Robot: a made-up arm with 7 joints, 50 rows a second.
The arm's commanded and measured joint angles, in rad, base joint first. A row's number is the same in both.
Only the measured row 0 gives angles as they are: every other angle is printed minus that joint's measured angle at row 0.
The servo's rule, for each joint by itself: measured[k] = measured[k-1] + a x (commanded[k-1-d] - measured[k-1]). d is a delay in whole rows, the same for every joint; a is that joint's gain. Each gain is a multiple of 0.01, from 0.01 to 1. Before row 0 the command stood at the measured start. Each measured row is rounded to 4 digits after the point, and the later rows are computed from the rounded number. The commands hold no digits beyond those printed.
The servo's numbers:
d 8
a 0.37 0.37 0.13 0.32 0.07 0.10 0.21
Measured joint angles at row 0:
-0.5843, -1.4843, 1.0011, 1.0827, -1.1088, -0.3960, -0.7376
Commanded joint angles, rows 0 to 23:
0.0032, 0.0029, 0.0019, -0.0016, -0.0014, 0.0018, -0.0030
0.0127, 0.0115, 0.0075, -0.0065, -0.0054, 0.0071, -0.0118
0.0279, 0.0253, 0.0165, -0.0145, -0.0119, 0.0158, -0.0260
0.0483, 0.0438, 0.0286, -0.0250, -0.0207, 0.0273, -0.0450
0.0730, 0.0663, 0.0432, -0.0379, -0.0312, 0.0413, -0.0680
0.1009, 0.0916, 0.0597, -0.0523, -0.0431, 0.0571, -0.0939
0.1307, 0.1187, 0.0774, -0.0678, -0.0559, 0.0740, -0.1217
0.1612, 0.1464, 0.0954, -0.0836, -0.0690, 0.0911, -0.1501
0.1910, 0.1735, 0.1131, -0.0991, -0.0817, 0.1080, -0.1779
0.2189, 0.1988, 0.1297, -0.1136, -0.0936, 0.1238, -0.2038
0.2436, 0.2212, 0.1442, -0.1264, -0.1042, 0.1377, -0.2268
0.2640, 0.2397, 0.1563, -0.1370, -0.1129, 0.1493, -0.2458
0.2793, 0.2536, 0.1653, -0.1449, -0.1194, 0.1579, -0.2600
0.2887, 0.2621, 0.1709, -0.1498, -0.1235, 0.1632, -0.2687
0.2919, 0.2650, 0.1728, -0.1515, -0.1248, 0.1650, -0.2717
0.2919, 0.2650, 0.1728, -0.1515, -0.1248, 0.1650, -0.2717
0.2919, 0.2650, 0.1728, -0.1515, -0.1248, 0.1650, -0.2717
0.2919, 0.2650, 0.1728, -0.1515, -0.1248, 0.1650, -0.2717
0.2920, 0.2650, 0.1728, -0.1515, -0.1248, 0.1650, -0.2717
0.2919, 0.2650, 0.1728, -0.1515, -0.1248, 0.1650, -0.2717
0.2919, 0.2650, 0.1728, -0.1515, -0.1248, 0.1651, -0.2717
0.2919, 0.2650, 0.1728, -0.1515, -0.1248, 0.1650, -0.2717
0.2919, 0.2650, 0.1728, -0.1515, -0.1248, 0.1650, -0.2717
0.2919, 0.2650, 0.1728, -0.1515, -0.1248, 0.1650, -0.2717
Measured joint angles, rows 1 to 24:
0.0000, 0.0000, 0.0000, 0.0000, 0.0000, 0.0000, 0.0000
0.0000, 0.0000, 0.0000, 0.0000, 0.0000, 0.0000, 0.0000
0.0000, 0.0000, 0.0000, 0.0000, 0.0000, 0.0000, 0.0000
0.0000, 0.0000, 0.0000, 0.0000, 0.0000, 0.0000, 0.0000
0.0000, 0.0000, 0.0000, 0.0000, 0.0000, 0.0000, 0.0000
0.0000, 0.0000, 0.0000, 0.0000, 0.0000, 0.0000, 0.0000
0.0000, 0.0000, 0.0000, 0.0000, 0.0000, 0.0000, 0.0000
0.0000, 0.0000, 0.0000, 0.0000, 0.0000, 0.0000, 0.0000
0.0012, 0.0011, 0.0002, -0.0005, -0.0001, 0.0002, -0.0006
0.0055, 0.0049, 0.0011, -0.0024, -0.0005, 0.0009, -0.0030
0.0138, 0.0124, 0.0031, -0.0063, -0.0013, 0.0024, -0.0078
0.0266, 0.0240, 0.0064, -0.0123, -0.0027, 0.0049, -0.0156
0.0438, 0.0397, 0.0112, -0.0205, -0.0047, 0.0085, -0.0266
0.0649, 0.0589, 0.0175, -0.0307, -0.0074, 0.0134, -0.0407
0.0892, 0.0810, 0.0253, -0.0426, -0.0108, 0.0195, -0.0577
0.1158, 0.1052, 0.0344, -0.0557, -0.0149, 0.0267, -0.0771
0.1436, 0.1305, 0.0446, -0.0696, -0.0196, 0.0348, -0.0983
0.1715, 0.1558, 0.0557, -0.0837, -0.0248, 0.0437, -0.1205
0.1982, 0.1800, 0.0672, -0.0974, -0.0304, 0.0531, -0.1428
0.2225, 0.2021, 0.0788, -0.1101, -0.0362, 0.0627, -0.1644
0.2435, 0.2212, 0.0900, -0.1212, -0.0420, 0.0722, -0.1845
0.2602, 0.2363, 0.1005, -0.1304, -0.0477, 0.0813, -0.2022
0.2719, 0.2469, 0.1099, -0.1372, -0.0531, 0.0897, -0.2168
0.2793, 0.2536, 0.1181, -0.1418, -0.0581, 0.0972, -0.2283

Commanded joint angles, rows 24 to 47:
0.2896, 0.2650, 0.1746, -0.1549, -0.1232, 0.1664, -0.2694
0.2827, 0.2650, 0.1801, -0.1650, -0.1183, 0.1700, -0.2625
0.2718, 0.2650, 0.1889, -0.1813, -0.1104, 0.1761, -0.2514
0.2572, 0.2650, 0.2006, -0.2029, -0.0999, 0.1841, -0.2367
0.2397, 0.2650, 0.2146, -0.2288, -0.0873, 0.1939, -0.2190
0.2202, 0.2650, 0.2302, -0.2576, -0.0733, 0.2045, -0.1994
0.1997, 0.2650, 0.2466, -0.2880, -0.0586, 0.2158, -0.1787
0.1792, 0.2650, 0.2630, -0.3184, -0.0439, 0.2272, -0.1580
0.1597, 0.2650, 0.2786, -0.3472, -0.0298, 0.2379, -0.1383
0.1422, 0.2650, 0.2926, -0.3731, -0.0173, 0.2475, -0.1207
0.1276, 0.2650, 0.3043, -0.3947, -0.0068, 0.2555, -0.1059
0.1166, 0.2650, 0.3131, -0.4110, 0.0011, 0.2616, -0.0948
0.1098, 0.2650, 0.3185, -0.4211, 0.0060, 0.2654, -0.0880
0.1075, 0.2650, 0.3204, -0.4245, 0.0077, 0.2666, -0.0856
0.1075, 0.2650, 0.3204, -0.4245, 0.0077, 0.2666, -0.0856
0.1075, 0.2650, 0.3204, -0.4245, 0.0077, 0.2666, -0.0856
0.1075, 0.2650, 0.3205, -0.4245, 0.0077, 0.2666, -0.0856
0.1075, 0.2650, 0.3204, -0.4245, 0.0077, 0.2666, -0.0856
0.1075, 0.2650, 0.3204, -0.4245, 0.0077, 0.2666, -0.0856
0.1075, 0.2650, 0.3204, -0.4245, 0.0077, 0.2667, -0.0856
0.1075, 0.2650, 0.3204, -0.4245, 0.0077, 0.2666, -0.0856
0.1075, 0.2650, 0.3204, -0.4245, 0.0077, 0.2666, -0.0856
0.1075, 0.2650, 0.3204, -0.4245, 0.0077, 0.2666, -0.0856
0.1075, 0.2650, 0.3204, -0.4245, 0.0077, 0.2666, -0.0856
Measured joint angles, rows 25 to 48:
0.2840, 0.2578, 0.1252, -0.1449, -0.0628, 0.1040, -0.2374
0.2869, 0.2605, 0.1314, -0.1470, -0.0671, 0.1101, -0.2446
0.2888, 0.2622, 0.1368, -0.1484, -0.0711, 0.1156, -0.2503
0.2899, 0.2632, 0.1415, -0.1494, -0.0749, 0.1205, -0.2548
0.2906, 0.2639, 0.1456, -0.1501, -0.0784, 0.1250, -0.2583
0.2911, 0.2643, 0.1491, -0.1505, -0.0816, 0.1290, -0.2611
0.2914, 0.2646, 0.1522, -0.1508, -0.0846, 0.1326, -0.2633
0.2916, 0.2647, 0.1549, -0.1510, -0.0874, 0.1358, -0.2651
0.2909, 0.2648, 0.1575, -0.1522, -0.0899, 0.1389, -0.2660
0.2879, 0.2649, 0.1604, -0.1563, -0.0919, 0.1420, -0.2653
0.2819, 0.2649, 0.1641, -0.1643, -0.0932, 0.1454, -0.2624
0.2728, 0.2649, 0.1688, -0.1767, -0.0937, 0.1493, -0.2570
0.2606, 0.2649, 0.1748, -0.1934, -0.0933, 0.1538, -0.2490
0.2457, 0.2649, 0.1820, -0.2139, -0.0919, 0.1589, -0.2386
0.2287, 0.2649, 0.1904, -0.2376, -0.0896, 0.1646, -0.2260
0.2104, 0.2649, 0.1998, -0.2635, -0.0864, 0.1709, -0.2117
0.1916, 0.2649, 0.2100, -0.2903, -0.0824, 0.1776, -0.1963
0.1733, 0.2649, 0.2207, -0.3168, -0.0778, 0.1846, -0.1804
0.1564, 0.2649, 0.2316, -0.3417, -0.0728, 0.1917, -0.1648
0.1417, 0.2649, 0.2422, -0.3639, -0.0676, 0.1987, -0.1501
0.1299, 0.2649, 0.2521, -0.3822, -0.0624, 0.2054, -0.1371
0.1216, 0.2649, 0.2610, -0.3957, -0.0575, 0.2115, -0.1263
0.1164, 0.2649, 0.2687, -0.4049, -0.0529, 0.2170, -0.1178
0.1131, 0.2649, 0.2754, -0.4112, -0.0487, 0.2220, -0.1110

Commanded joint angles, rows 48 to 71:
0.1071, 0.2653, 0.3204, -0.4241, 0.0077, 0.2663, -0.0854
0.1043, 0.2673, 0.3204, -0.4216, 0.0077, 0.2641, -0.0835
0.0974, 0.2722, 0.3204, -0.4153, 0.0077, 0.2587, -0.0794
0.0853, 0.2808, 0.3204, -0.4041, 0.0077, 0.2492, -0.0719
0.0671, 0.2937, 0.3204, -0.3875, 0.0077, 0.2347, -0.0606
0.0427, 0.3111, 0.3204, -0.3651, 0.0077, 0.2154, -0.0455
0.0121, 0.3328, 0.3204, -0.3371, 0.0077, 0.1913, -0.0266
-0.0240, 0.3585, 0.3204, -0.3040, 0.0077, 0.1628, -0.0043
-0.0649, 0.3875, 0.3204, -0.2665, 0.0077, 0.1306, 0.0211
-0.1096, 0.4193, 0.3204, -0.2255, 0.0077, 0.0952, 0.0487
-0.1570, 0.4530, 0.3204, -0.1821, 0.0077, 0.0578, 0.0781
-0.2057, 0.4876, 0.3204, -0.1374, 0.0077, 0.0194, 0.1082
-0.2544, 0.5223, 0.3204, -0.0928, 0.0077, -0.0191, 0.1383
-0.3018, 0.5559, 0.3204, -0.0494, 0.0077, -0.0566, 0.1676
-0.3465, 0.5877, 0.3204, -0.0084, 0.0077, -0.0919, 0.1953
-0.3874, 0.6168, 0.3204, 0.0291, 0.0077, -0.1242, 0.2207
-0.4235, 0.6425, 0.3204, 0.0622, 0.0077, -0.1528, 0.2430
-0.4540, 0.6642, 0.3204, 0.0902, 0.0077, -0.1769, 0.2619
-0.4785, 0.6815, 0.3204, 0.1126, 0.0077, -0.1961, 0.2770
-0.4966, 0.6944, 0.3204, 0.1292, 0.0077, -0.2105, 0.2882
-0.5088, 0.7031, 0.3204, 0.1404, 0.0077, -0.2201, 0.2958
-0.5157, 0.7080, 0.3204, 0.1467, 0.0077, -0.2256, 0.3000
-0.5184, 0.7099, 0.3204, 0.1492, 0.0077, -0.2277, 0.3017
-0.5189, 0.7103, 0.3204, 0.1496, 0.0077, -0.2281, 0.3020
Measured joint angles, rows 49 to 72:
0.1110, 0.2649, 0.2813, -0.4155, -0.0448, 0.2265, -0.1057
0.1097, 0.2649, 0.2864, -0.4184, -0.0411, 0.2305, -0.1015
0.1089, 0.2649, 0.2908, -0.4204, -0.0377, 0.2341, -0.0982
0.1084, 0.2649, 0.2946, -0.4217, -0.0345, 0.2374, -0.0956
0.1081, 0.2649, 0.2980, -0.4226, -0.0315, 0.2403, -0.0935
0.1079, 0.2649, 0.3009, -0.4232, -0.0288, 0.2429, -0.0918
0.1078, 0.2649, 0.3034, -0.4236, -0.0262, 0.2453, -0.0905
0.1077, 0.2649, 0.3056, -0.4239, -0.0238, 0.2474, -0.0895
0.1075, 0.2650, 0.3075, -0.4240, -0.0216, 0.2493, -0.0886
0.1063, 0.2659, 0.3092, -0.4232, -0.0195, 0.2508, -0.0875
0.1030, 0.2682, 0.3107, -0.4207, -0.0176, 0.2516, -0.0858
0.0965, 0.2729, 0.3120, -0.4154, -0.0158, 0.2514, -0.0829
0.0856, 0.2806, 0.3131, -0.4065, -0.0142, 0.2497, -0.0782
0.0697, 0.2919, 0.3140, -0.3933, -0.0127, 0.2463, -0.0713
0.0484, 0.3070, 0.3148, -0.3753, -0.0113, 0.2408, -0.0619
0.0216, 0.3261, 0.3155, -0.3525, -0.0100, 0.2330, -0.0498
-0.0104, 0.3488, 0.3161, -0.3250, -0.0088, 0.2228, -0.0349
-0.0471, 0.3749, 0.3167, -0.2932, -0.0076, 0.2100, -0.0173
-0.0878, 0.4038, 0.3172, -0.2576, -0.0065, 0.1948, 0.0027
-0.1314, 0.4348, 0.3176, -0.2191, -0.0055, 0.1773, 0.0249
-0.1769, 0.4672, 0.3180, -0.1787, -0.0046, 0.1577, 0.0487
-0.2231, 0.5000, 0.3183, -0.1373, -0.0037, 0.1363, 0.0737
-0.2688, 0.5324, 0.3186, -0.0961, -0.0029, 0.1135, 0.0992
-0.3127, 0.5636, 0.3188, -0.0560, -0.0022, 0.0897, 0.1247

